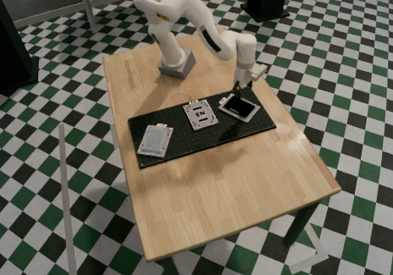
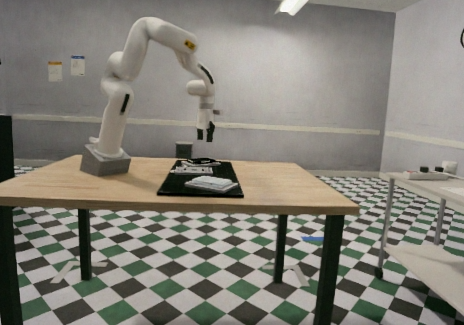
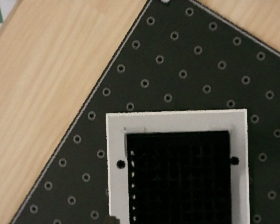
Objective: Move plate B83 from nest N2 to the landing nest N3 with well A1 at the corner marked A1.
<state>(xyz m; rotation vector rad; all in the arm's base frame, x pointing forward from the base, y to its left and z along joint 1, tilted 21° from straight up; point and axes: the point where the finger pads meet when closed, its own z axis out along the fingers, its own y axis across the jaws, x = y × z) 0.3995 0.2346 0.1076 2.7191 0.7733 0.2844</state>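
Now: hand 1 cm past the dark plate, 1 cm to the left of it and 11 cm above it. Also, from my hand: pale grey plate: 2 cm ahead, 44 cm to the right, 11 cm below.
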